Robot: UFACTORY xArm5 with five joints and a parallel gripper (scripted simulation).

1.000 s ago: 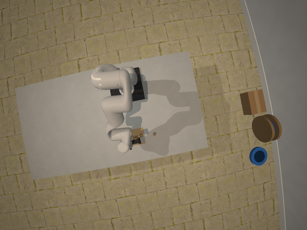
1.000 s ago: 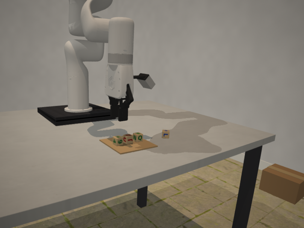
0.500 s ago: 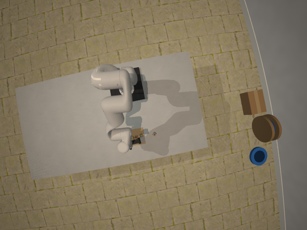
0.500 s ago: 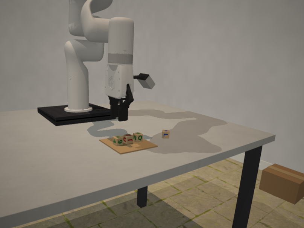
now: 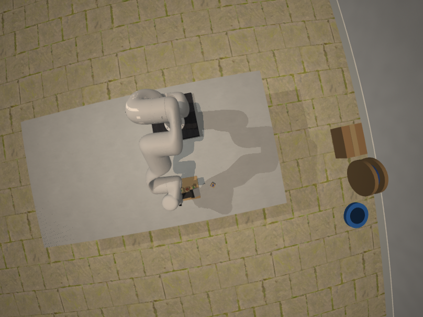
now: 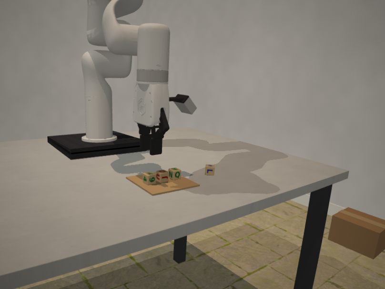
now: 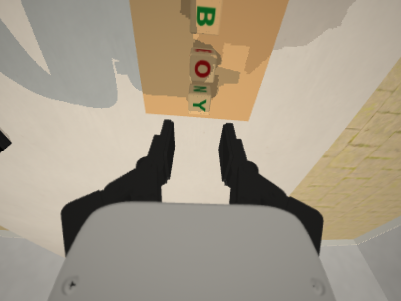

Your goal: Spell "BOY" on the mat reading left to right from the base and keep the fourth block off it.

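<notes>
Now: hand 40 mm to the right of the tan mat and 100 mm above it.
</notes>
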